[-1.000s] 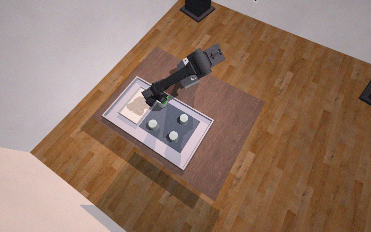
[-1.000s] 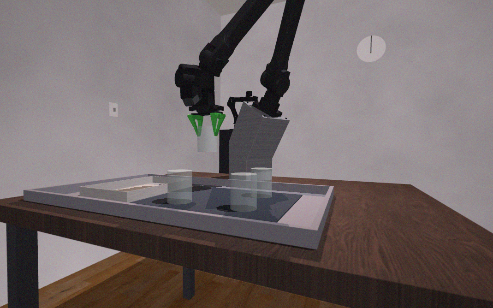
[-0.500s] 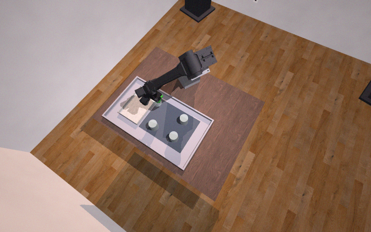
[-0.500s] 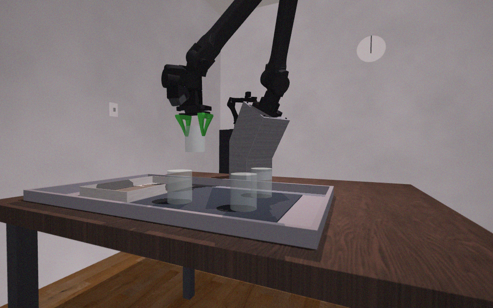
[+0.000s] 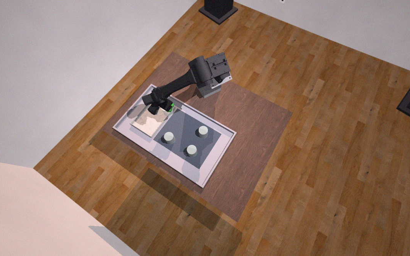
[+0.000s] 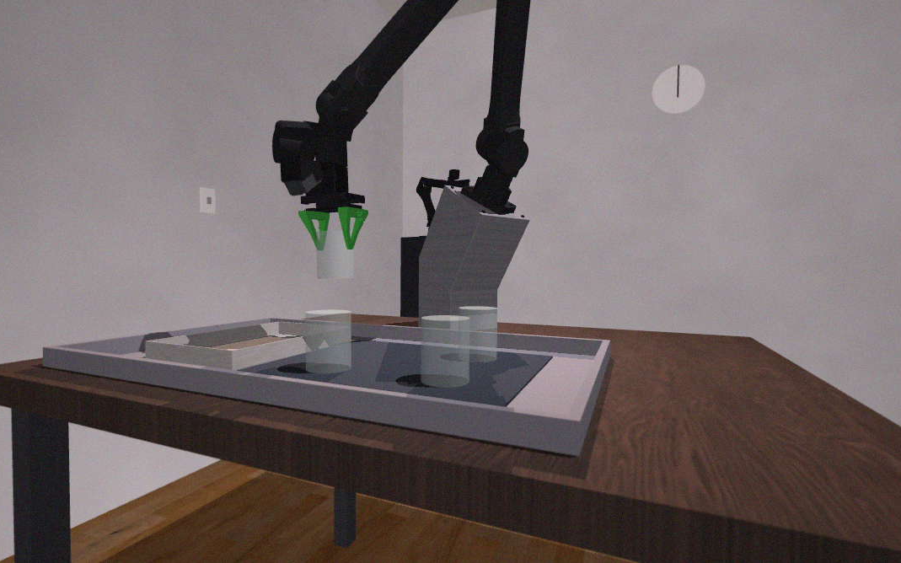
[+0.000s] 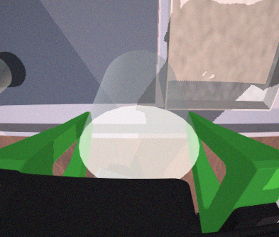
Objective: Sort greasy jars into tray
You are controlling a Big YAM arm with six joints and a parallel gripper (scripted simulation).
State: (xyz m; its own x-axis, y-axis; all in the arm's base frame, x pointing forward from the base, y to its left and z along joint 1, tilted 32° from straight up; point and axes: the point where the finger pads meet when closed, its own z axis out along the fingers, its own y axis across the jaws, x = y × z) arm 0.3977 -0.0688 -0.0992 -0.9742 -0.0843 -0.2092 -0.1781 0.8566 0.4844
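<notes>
Right now my hand is 7 cm short of the cream tray, 13 cm to the left of it and 19 cm above it. From my hand the other things lie so: rimmed steel top: 5 cm ahead, 9 cm to the left, 20 cm below; then dark drying mat: 1 cm ahead, 19 cm to the left, 20 cm below.
</notes>
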